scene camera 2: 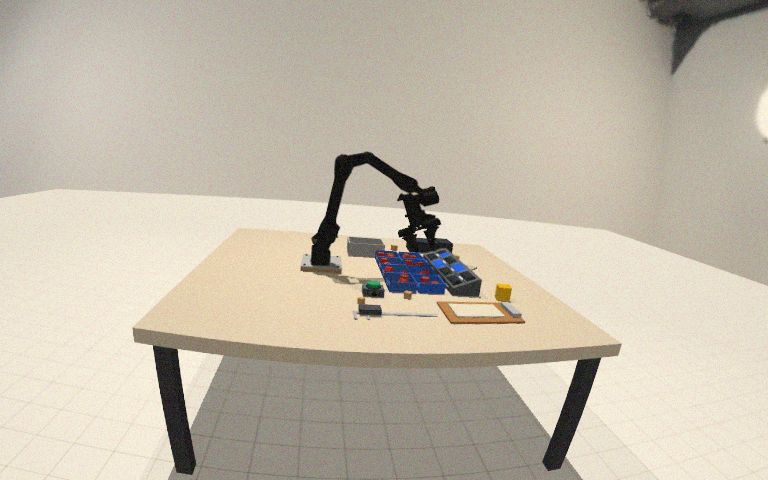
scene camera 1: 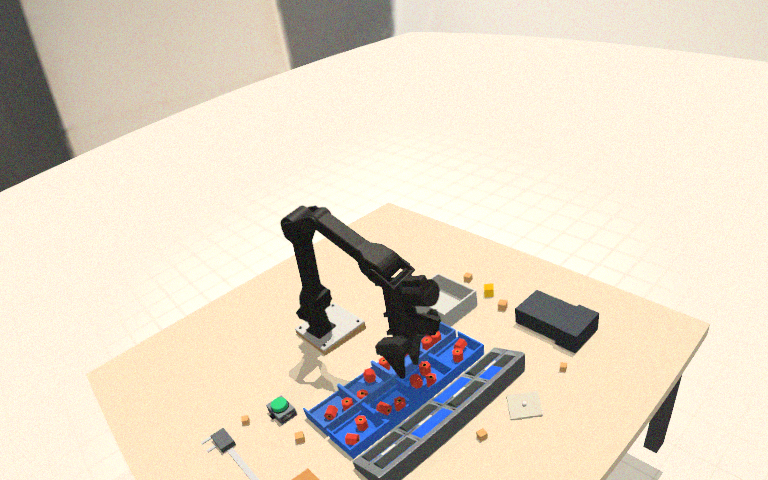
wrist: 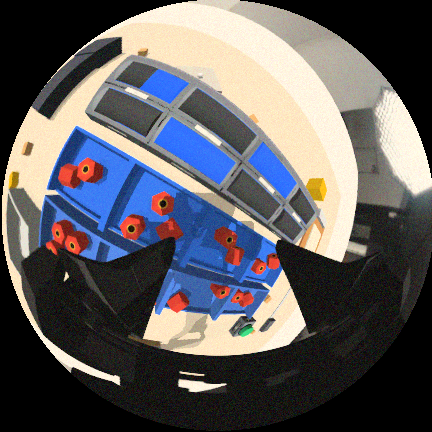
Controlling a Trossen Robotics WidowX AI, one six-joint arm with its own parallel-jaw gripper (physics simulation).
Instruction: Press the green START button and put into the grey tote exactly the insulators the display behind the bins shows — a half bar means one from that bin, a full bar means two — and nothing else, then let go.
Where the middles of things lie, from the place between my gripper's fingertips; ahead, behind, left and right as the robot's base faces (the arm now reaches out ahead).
I see the dark display [scene camera 1: 420,451] 100 mm ahead of my hand, 10 mm to the right of it and 60 mm below it. The rest, counted from my hand: black box [scene camera 1: 570,326] (150 mm ahead, 400 mm to the left, 70 mm below); then grey tote [scene camera 1: 456,300] (170 mm behind, 310 mm to the left, 70 mm below).
